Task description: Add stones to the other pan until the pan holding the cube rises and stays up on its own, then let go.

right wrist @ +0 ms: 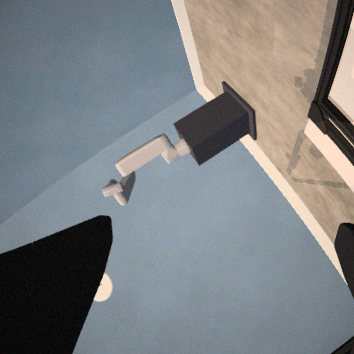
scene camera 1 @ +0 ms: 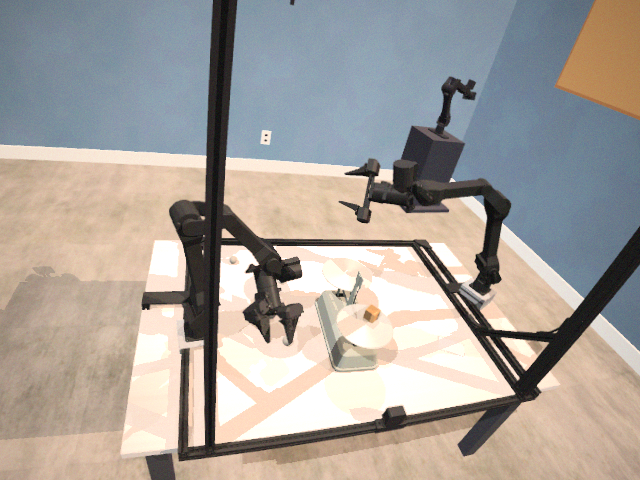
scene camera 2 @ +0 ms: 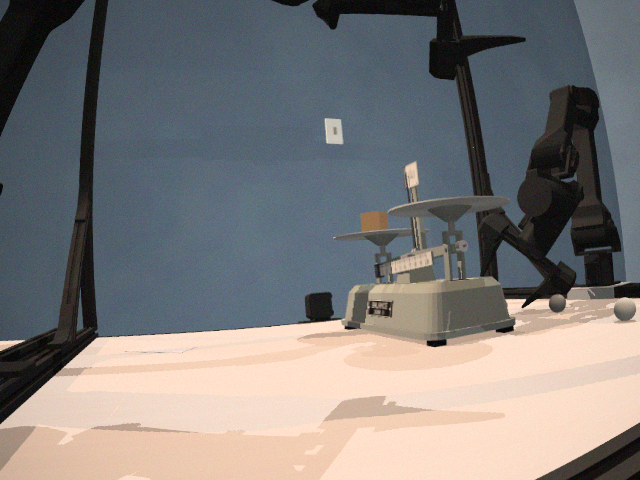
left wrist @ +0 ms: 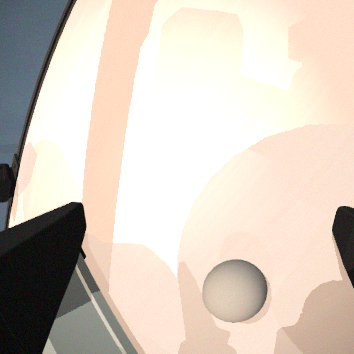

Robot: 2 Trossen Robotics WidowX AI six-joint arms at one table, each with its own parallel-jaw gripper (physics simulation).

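Frame: origin at the left arm's base, x ahead, y left, z up, level; metres.
Seen in the pictures: left gripper, fingertip midpoint: (scene camera 1: 279,343) (left wrist: 215,218); right gripper, fingertip midpoint: (right wrist: 230,233) (scene camera 1: 341,187); left arm's base, origin of the base link: (scene camera 1: 196,331) (scene camera 2: 600,285); right arm's base, origin of the base link: (scene camera 1: 479,288).
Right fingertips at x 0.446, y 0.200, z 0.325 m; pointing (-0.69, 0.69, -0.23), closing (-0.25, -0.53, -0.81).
Observation:
Offsets run from my right fingertips to a thing's top centre. "pt": to the spot under its first point.
The balance scale {0.029 m back, 0.272 m right, 0.113 m down} (scene camera 1: 356,360) (scene camera 2: 439,304) stands mid-table. The orange cube {0.019 m back, 0.345 m right, 0.172 m down} (scene camera 1: 371,313) (scene camera 2: 373,221) sits on its near pan {0.044 m back, 0.366 m right, 0.202 m down} (scene camera 1: 359,335) (scene camera 2: 351,236), which is the lower one in scene camera 2. The other pan {pt 0.046 m back, 0.155 m right, 0.190 m down} (scene camera 1: 334,269) (scene camera 2: 449,206) is higher, with no stone visible on it. A round grey stone {0.210 m back, 0.273 m right, 0.318 m down} (scene camera 1: 287,342) (scene camera 2: 557,303) (left wrist: 235,290) lies on the table. My left gripper (scene camera 1: 279,341) (scene camera 2: 503,290) (left wrist: 215,218) is open low over it, fingers apart on either side in the wrist view. My right gripper (scene camera 1: 343,188) (right wrist: 230,233) is open and empty, high above the table's back edge.
Another stone (scene camera 1: 233,259) (scene camera 2: 624,308) lies at the back left of the table in scene camera 1. A black frame post (scene camera 1: 217,155) rises at the left. A small black box {pt 0.043 m back, 0.573 m right, 0.292 m down} (scene camera 1: 394,415) (scene camera 2: 318,306) sits on the near frame rail. The scale base's edge {pt 0.100 m back, 0.324 m right, 0.325 m down} (left wrist: 95,320) is close to one left finger.

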